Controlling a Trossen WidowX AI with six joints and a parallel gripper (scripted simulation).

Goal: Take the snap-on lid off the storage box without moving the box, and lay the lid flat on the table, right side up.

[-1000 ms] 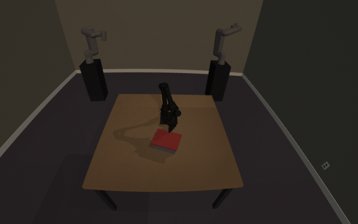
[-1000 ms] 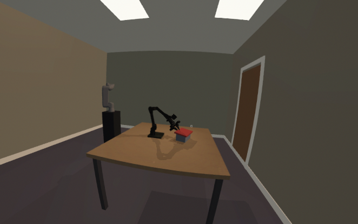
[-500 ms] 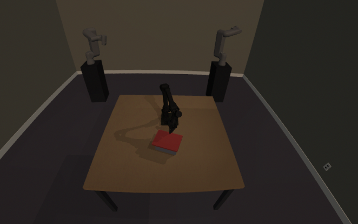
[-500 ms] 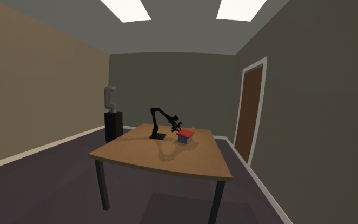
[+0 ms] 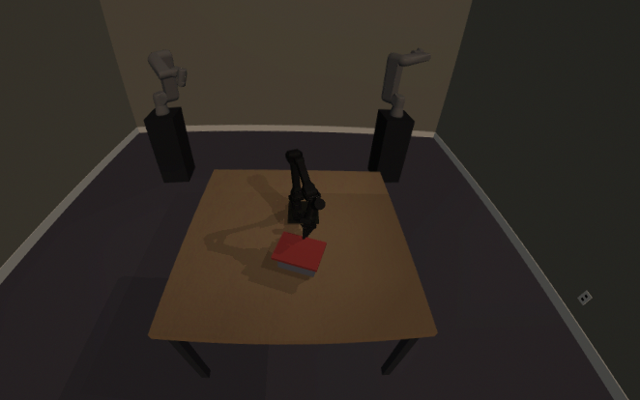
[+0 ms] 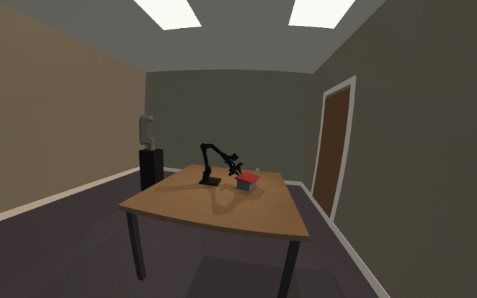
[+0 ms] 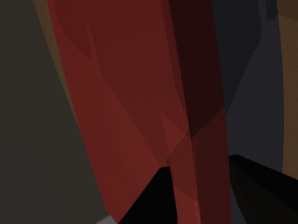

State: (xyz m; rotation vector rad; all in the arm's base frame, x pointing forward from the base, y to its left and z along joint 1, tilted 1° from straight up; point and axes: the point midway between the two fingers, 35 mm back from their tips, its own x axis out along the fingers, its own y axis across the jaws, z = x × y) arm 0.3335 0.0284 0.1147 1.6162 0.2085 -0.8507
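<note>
The snap-on lid is 7 cm ahead of my gripper tip and 3 cm to the right of it. From my gripper tip the other things lie so: grey storage box (7 cm ahead, 3 cm to the right, 6 cm below).
</note>
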